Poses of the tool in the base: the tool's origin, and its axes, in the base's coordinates. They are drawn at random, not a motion.
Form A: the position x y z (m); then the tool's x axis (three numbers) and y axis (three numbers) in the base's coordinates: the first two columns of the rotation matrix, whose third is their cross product.
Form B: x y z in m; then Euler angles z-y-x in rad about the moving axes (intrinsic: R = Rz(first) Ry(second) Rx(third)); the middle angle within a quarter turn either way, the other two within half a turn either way. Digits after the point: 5 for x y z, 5 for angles.
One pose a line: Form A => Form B
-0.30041 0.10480 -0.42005 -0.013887 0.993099 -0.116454 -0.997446 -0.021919 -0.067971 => -0.30041 0.10480 -0.42005 1.58478 0.11672 -0.06849
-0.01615 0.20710 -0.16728 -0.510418 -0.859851 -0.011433 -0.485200 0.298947 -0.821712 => -0.01615 0.20710 -0.16728 -2.10651 0.01143 -2.17709
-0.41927 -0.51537 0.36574 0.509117 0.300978 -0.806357 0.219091 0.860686 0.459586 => -0.41927 -0.51537 0.36574 0.53391 0.93797 0.89001
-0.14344 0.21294 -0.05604 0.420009 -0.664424 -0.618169 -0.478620 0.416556 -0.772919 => -0.14344 0.21294 -0.05604 -1.00708 0.66641 -1.75380
